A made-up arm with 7 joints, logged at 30 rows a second.
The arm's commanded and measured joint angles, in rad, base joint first. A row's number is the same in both.
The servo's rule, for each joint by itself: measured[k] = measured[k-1] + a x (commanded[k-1-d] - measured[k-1]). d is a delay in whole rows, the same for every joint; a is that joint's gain. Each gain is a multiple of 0.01, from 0.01 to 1. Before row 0 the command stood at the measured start. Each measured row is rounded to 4 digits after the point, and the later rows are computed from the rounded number. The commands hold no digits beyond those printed.
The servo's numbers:
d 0
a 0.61 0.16 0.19 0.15 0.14 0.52 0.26
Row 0, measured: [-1.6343, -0.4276, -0.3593, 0.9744, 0.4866, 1.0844, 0.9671]
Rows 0 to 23, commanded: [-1.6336, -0.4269, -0.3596, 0.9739, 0.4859, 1.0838, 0.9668]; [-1.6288, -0.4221, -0.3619, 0.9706, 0.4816, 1.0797, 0.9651]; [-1.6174, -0.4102, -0.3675, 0.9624, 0.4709, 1.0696, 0.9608]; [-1.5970, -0.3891, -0.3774, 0.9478, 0.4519, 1.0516, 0.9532]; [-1.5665, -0.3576, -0.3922, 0.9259, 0.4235, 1.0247, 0.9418]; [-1.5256, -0.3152, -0.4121, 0.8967, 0.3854, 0.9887, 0.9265]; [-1.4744, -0.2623, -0.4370, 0.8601, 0.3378, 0.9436, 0.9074]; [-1.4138, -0.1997, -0.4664, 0.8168, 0.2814, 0.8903, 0.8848]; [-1.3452, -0.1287, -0.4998, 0.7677, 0.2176, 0.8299, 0.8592]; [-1.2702, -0.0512, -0.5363, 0.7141, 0.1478, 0.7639, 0.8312]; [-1.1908, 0.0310, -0.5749, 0.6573, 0.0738, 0.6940, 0.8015]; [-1.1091, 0.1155, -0.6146, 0.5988, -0.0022, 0.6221, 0.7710]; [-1.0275, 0.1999, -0.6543, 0.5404, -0.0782, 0.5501, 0.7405]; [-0.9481, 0.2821, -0.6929, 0.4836, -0.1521, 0.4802, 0.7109]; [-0.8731, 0.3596, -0.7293, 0.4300, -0.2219, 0.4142, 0.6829]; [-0.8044, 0.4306, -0.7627, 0.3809, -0.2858, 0.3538, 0.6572]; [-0.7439, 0.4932, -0.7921, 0.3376, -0.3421, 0.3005, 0.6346]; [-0.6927, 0.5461, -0.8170, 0.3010, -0.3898, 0.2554, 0.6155]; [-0.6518, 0.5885, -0.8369, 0.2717, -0.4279, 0.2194, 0.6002]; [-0.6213, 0.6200, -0.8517, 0.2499, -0.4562, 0.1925, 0.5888]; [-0.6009, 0.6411, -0.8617, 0.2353, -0.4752, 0.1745, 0.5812]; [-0.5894, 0.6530, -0.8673, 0.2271, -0.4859, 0.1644, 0.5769]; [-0.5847, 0.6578, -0.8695, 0.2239, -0.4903, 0.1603, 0.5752]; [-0.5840, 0.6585, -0.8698, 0.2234, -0.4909, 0.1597, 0.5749]
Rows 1 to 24, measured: [-1.6339, -0.4275, -0.3594, 0.9743, 0.4865, 1.0841, 0.9670]; [-1.6308, -0.4266, -0.3599, 0.9737, 0.4858, 1.0818, 0.9665]; [-1.6226, -0.4240, -0.3613, 0.9720, 0.4837, 1.0755, 0.9650]; [-1.6070, -0.4184, -0.3644, 0.9684, 0.4792, 1.0631, 0.9619]; [-1.5823, -0.4087, -0.3697, 0.9620, 0.4714, 1.0431, 0.9567]; [-1.5477, -0.3937, -0.3778, 0.9522, 0.4594, 1.0148, 0.9488]; [-1.5030, -0.3727, -0.3890, 0.9384, 0.4424, 0.9778, 0.9380]; [-1.4486, -0.3450, -0.4037, 0.9202, 0.4199, 0.9323, 0.9242]; [-1.3855, -0.3104, -0.4220, 0.8973, 0.3916, 0.8791, 0.9073]; [-1.3152, -0.2689, -0.4437, 0.8698, 0.3575, 0.8192, 0.8875]; [-1.2393, -0.2209, -0.4686, 0.8379, 0.3178, 0.7541, 0.8651]; [-1.1599, -0.1671, -0.4963, 0.8020, 0.2730, 0.6855, 0.8406]; [-1.0791, -0.1084, -0.5263, 0.7628, 0.2238, 0.6151, 0.8146]; [-0.9992, -0.0459, -0.5580, 0.7209, 0.1712, 0.5450, 0.7876]; [-0.9223, 0.0190, -0.5905, 0.6773, 0.1162, 0.4770, 0.7604]; [-0.8504, 0.0849, -0.6232, 0.6328, 0.0599, 0.4129, 0.7336]; [-0.7854, 0.1502, -0.6553, 0.5885, 0.0036, 0.3545, 0.7079]; [-0.7289, 0.2135, -0.6860, 0.5454, -0.0515, 0.3030, 0.6839]; [-0.6819, 0.2735, -0.7147, 0.5043, -0.1042, 0.2595, 0.6621]; [-0.6449, 0.3289, -0.7407, 0.4661, -0.1535, 0.2247, 0.6430]; [-0.6181, 0.3789, -0.7637, 0.4315, -0.1985, 0.1986, 0.6269]; [-0.6006, 0.4228, -0.7834, 0.4008, -0.2387, 0.1808, 0.6139]; [-0.5909, 0.4604, -0.7998, 0.3743, -0.2739, 0.1701, 0.6038]; [-0.5867, 0.4921, -0.8131, 0.3517, -0.3043, 0.1647, 0.5963]
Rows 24 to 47, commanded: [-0.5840, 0.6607, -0.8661, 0.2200, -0.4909, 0.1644, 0.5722]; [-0.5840, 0.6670, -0.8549, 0.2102, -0.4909, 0.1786, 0.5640]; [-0.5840, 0.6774, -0.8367, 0.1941, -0.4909, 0.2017, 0.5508]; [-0.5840, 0.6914, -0.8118, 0.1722, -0.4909, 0.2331, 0.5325]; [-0.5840, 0.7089, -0.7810, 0.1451, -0.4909, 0.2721, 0.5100]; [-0.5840, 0.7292, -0.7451, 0.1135, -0.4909, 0.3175, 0.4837]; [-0.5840, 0.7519, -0.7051, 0.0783, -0.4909, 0.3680, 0.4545]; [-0.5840, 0.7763, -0.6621, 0.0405, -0.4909, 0.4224, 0.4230]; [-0.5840, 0.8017, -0.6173, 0.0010, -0.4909, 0.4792, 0.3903]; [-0.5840, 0.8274, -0.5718, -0.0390, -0.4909, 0.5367, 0.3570]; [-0.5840, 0.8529, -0.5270, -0.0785, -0.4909, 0.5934, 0.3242]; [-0.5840, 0.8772, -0.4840, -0.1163, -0.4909, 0.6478, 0.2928]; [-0.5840, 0.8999, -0.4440, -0.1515, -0.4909, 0.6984, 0.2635]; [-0.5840, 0.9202, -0.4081, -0.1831, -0.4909, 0.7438, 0.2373]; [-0.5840, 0.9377, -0.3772, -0.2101, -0.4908, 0.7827, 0.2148]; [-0.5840, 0.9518, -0.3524, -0.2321, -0.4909, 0.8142, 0.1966]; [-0.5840, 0.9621, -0.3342, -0.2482, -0.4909, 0.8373, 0.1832]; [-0.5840, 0.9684, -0.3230, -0.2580, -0.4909, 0.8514, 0.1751]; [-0.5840, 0.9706, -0.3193, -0.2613, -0.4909, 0.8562, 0.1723]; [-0.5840, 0.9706, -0.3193, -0.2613, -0.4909, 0.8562, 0.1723]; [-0.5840, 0.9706, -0.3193, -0.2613, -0.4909, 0.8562, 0.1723]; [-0.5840, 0.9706, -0.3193, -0.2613, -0.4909, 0.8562, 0.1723]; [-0.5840, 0.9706, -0.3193, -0.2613, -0.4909, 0.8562, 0.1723]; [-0.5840, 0.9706, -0.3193, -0.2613, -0.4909, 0.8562, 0.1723]
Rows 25 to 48, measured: [-0.5851, 0.5191, -0.8232, 0.3319, -0.3304, 0.1645, 0.5900]; [-0.5844, 0.5428, -0.8292, 0.3136, -0.3529, 0.1718, 0.5832]; [-0.5842, 0.5643, -0.8306, 0.2957, -0.3722, 0.1873, 0.5748]; [-0.5841, 0.5846, -0.8270, 0.2772, -0.3888, 0.2111, 0.5638]; [-0.5840, 0.6045, -0.8183, 0.2574, -0.4031, 0.2428, 0.5498]; [-0.5840, 0.6245, -0.8044, 0.2358, -0.4154, 0.2816, 0.5326]; [-0.5840, 0.6449, -0.7855, 0.2122, -0.4260, 0.3265, 0.5123]; [-0.5840, 0.6659, -0.7621, 0.1864, -0.4351, 0.3764, 0.4891]; [-0.5840, 0.6876, -0.7346, 0.1586, -0.4429, 0.4299, 0.4634]; [-0.5840, 0.7100, -0.7037, 0.1290, -0.4496, 0.4854, 0.4357]; [-0.5840, 0.7329, -0.6701, 0.0979, -0.4554, 0.5416, 0.4067]; [-0.5840, 0.7560, -0.6347, 0.0658, -0.4604, 0.5968, 0.3771]; [-0.5840, 0.7790, -0.5985, 0.0332, -0.4647, 0.6496, 0.3476]; [-0.5840, 0.8016, -0.5623, 0.0008, -0.4684, 0.6986, 0.3189]; [-0.5840, 0.8234, -0.5271, -0.0308, -0.4715, 0.7423, 0.2918]; [-0.5840, 0.8439, -0.4939, -0.0610, -0.4742, 0.7797, 0.2670]; [-0.5840, 0.8628, -0.4636, -0.0891, -0.4765, 0.8097, 0.2452]; [-0.5840, 0.8797, -0.4369, -0.1144, -0.4785, 0.8314, 0.2270]; [-0.5840, 0.8942, -0.4146, -0.1364, -0.4802, 0.8443, 0.2128]; [-0.5840, 0.9064, -0.3965, -0.1551, -0.4817, 0.8505, 0.2023]; [-0.5840, 0.9167, -0.3818, -0.1710, -0.4830, 0.8535, 0.1945]; [-0.5840, 0.9253, -0.3699, -0.1845, -0.4841, 0.8549, 0.1887]; [-0.5840, 0.9325, -0.3603, -0.1960, -0.4851, 0.8556, 0.1844]; [-0.5840, 0.9386, -0.3525, -0.2058, -0.4859, 0.8559, 0.1813]
